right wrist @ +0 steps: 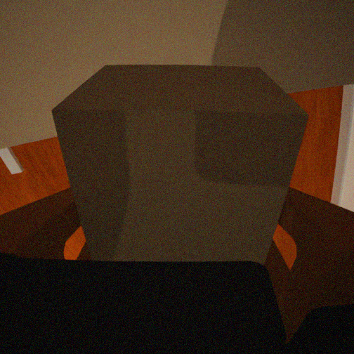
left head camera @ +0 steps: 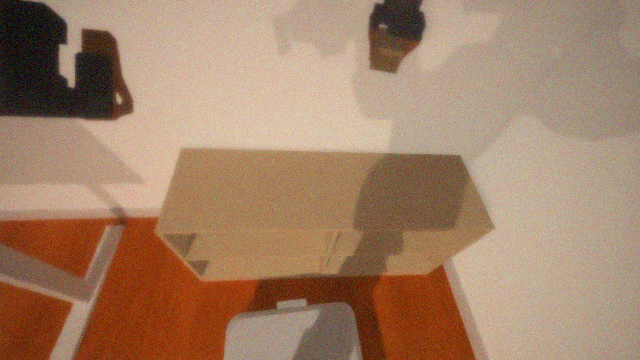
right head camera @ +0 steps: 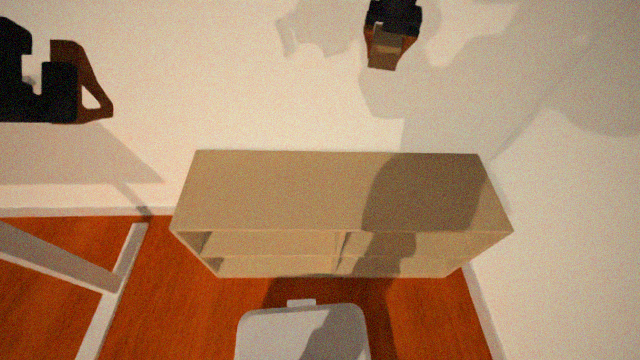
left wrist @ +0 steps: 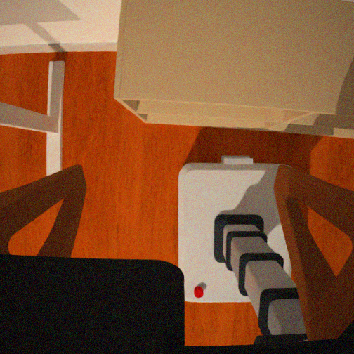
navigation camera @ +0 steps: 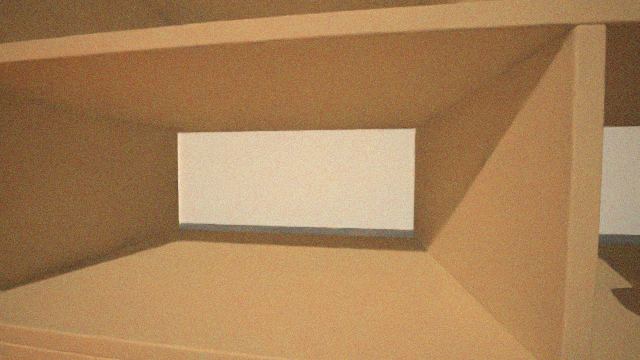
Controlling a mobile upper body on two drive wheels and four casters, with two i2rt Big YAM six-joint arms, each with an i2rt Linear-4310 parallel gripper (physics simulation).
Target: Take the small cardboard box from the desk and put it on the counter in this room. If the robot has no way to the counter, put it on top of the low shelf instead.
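Places are measured from the left arm's base along level axes (x ahead, y left, z up), in metres.
Pixels of known places: left gripper, fingertip midpoint: (left head camera: 74, 104) (right head camera: 60, 110); right gripper, fingertip midpoint: (left head camera: 383, 61) (right head camera: 382, 59).
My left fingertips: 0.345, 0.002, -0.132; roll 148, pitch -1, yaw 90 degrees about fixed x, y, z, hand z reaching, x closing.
Behind a point stands the place of what it marks, as x, y, z.
The small cardboard box (left head camera: 385, 59) {0.622, -0.425, -0.235} (right head camera: 385, 58) {0.620, -0.431, -0.237} (right wrist: 175, 165) is between the fingers of my right gripper (left head camera: 392, 50) (right head camera: 389, 49) {0.657, -0.437, -0.261}, which is shut on it. The box is in the air, and the low shelf shows behind it in the right wrist view. The low shelf (left head camera: 280, 187) {0.683, -0.195, -0.799} (right head camera: 290, 190) {0.668, -0.201, -0.800} (left wrist: 235, 50) (right wrist: 100, 40) (navigation camera: 585, 175) {0.492, -0.388, -1.184} stands in front of my base against the wall, with my shadow over the right part of its top. My left gripper (left wrist: 179, 175) is open and empty, at the upper left in the head views. The counter does not show.
My white base (left head camera: 270, 335) {0.227, -0.136, -1.150} (right head camera: 280, 335) {0.219, -0.139, -1.150} (left wrist: 210, 190) is close to the shelf's open front. A white desk leg and foot (left head camera: 102, 255) (right head camera: 132, 250) (left wrist: 56, 95) stand at the left. A side wall (left head camera: 565, 225) {0.396, -1.123, -0.668} (right head camera: 575, 225) {0.429, -1.125, -0.709} rises at the right of the shelf.
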